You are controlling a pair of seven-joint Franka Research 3 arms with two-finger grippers.
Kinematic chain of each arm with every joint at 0, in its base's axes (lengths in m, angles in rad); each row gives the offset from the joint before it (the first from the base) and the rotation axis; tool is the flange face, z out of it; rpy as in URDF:
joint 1: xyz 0 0 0.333 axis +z
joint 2: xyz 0 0 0 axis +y
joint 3: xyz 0 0 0.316 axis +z
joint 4: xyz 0.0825 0 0 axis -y
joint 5: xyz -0.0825 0 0.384 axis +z
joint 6: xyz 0 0 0 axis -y
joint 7: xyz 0.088 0 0 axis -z
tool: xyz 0 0 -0.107 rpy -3.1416 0 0
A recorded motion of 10 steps. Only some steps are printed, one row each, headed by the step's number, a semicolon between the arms.
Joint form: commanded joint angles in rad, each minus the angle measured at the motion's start. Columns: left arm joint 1, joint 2, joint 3, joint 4, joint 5, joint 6, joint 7; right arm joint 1, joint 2, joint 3, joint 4, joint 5, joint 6, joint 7.
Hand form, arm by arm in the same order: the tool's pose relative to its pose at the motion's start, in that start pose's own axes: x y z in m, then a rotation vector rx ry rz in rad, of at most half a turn. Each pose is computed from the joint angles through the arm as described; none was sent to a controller.
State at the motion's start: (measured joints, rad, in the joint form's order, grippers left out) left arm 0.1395 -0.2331 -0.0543 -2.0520 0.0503 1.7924 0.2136; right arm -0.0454 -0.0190 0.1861 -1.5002 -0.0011 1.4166 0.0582
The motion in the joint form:
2: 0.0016 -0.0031 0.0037 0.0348 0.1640 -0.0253 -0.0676; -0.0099 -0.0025 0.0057 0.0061 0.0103 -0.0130 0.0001
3: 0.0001 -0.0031 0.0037 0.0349 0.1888 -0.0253 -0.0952; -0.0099 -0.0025 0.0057 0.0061 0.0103 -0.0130 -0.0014
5: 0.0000 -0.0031 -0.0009 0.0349 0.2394 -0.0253 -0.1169; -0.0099 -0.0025 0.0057 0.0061 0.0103 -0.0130 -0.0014
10: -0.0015 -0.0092 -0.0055 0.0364 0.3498 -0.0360 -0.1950; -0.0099 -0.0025 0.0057 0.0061 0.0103 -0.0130 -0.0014
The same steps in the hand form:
2: -0.0036 -0.0176 -0.0170 0.1601 -0.0172 -0.0435; -0.0024 0.0010 -0.0029 0.0096 -0.0050 0.0027
3: -0.0038 -0.0190 -0.0174 0.1845 -0.0188 -0.0648; -0.0024 0.0010 -0.0029 0.0096 -0.0050 0.0012
5: -0.0039 -0.0209 -0.0185 0.2350 -0.0241 -0.0722; -0.0024 0.0010 -0.0029 0.0096 -0.0050 0.0012
10: -0.0070 -0.0270 -0.0243 0.3456 -0.0298 -0.1258; -0.0024 0.0010 -0.0029 0.0096 -0.0050 0.0012

